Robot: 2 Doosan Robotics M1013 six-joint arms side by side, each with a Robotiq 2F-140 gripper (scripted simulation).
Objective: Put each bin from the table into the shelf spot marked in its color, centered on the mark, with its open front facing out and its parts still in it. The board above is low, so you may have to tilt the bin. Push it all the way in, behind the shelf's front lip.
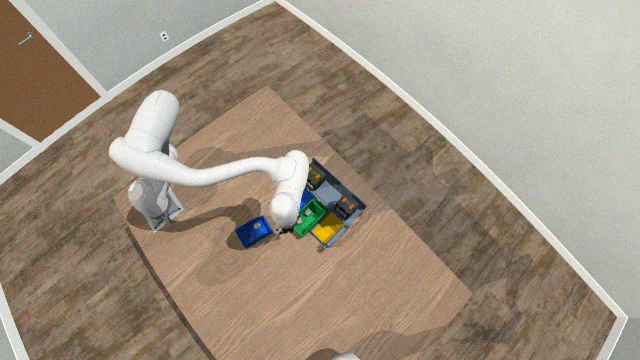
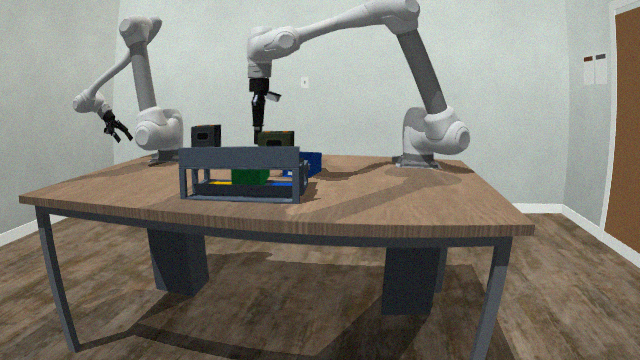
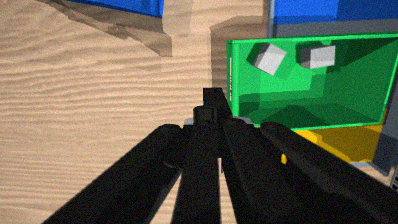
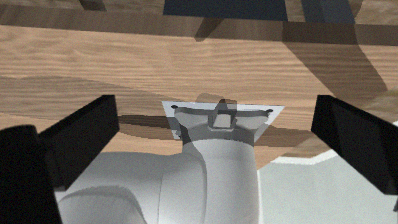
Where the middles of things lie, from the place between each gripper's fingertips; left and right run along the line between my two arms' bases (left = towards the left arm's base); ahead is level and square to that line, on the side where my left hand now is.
The green bin (image 3: 349,93) is 110 mm below my left hand, 110 mm ahead of it and 10 mm to the left of it.
My right gripper is now 98 cm to the right of the green bin, 57 cm short of it and 7 cm above it.
